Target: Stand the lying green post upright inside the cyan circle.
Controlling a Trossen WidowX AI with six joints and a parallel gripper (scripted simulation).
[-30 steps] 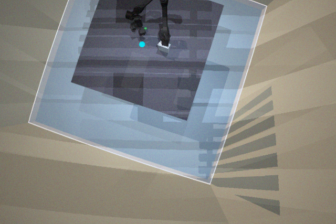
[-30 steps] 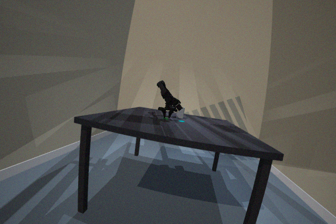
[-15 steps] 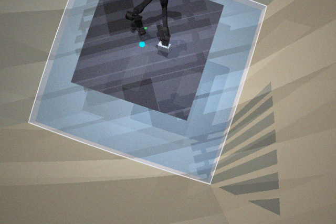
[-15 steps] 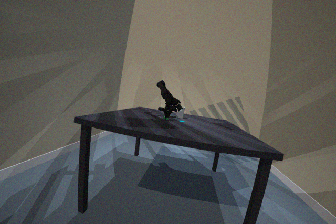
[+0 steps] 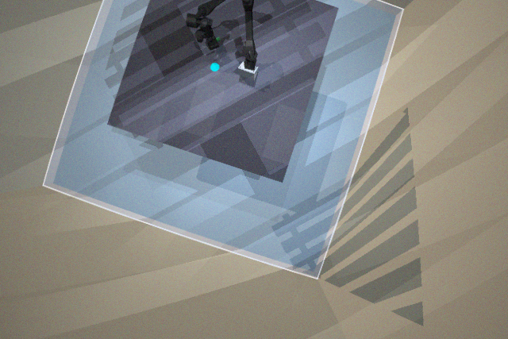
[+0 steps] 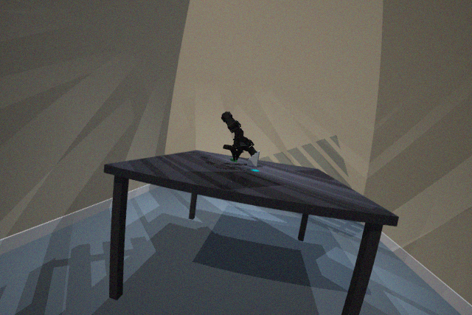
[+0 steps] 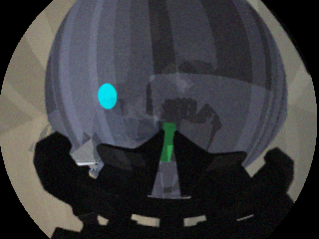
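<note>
The cyan circle lies 40 mm behind my gripper tip, 150 mm to the left of it and 50 mm below it. From my gripper tip the other things lie so: green post: 20 mm behind, 10 mm to the right.
</note>
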